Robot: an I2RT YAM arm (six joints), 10 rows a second.
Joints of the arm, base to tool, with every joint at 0 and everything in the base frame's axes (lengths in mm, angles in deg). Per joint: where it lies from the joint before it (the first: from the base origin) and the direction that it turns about. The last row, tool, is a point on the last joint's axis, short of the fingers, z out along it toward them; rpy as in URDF.
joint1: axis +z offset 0 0 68
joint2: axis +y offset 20 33.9 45.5
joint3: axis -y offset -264 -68.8 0
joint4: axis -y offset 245 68.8 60
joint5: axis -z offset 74 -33.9 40.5
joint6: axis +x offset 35.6 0 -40.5
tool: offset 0 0 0 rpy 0 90 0
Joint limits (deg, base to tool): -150..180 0..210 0..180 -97..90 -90..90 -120..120
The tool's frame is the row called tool.
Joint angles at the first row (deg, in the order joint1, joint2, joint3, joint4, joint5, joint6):
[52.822 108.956 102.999 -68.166 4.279 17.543]
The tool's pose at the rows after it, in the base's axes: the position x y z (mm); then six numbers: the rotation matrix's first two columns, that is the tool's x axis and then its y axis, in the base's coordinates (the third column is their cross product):
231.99, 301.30, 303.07, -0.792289, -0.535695, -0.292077, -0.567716, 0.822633, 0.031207
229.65, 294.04, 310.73, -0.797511, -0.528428, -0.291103, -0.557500, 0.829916, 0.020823
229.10, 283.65, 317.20, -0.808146, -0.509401, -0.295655, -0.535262, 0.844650, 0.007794
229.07, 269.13, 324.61, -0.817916, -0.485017, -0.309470, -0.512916, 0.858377, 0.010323
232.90, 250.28, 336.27, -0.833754, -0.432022, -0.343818, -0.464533, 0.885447, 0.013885
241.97, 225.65, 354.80, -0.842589, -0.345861, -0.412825, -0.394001, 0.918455, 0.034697
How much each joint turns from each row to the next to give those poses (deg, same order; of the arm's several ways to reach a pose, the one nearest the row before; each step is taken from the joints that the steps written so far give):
[-0.081 -1.270 0.731 -1.165 -0.692 0.327]
[-0.329 -1.262 0.140 -1.665 0.634 0.218]
[-0.834 -1.696 -0.690 -1.029 0.958 0.446]
[-1.445 -2.629 -1.667 -0.132 0.151 0.024]
[-2.444 -2.895 -1.027 0.107 0.719 0.563]
[-3.979 -3.237 -0.044 1.194 0.555 0.418]

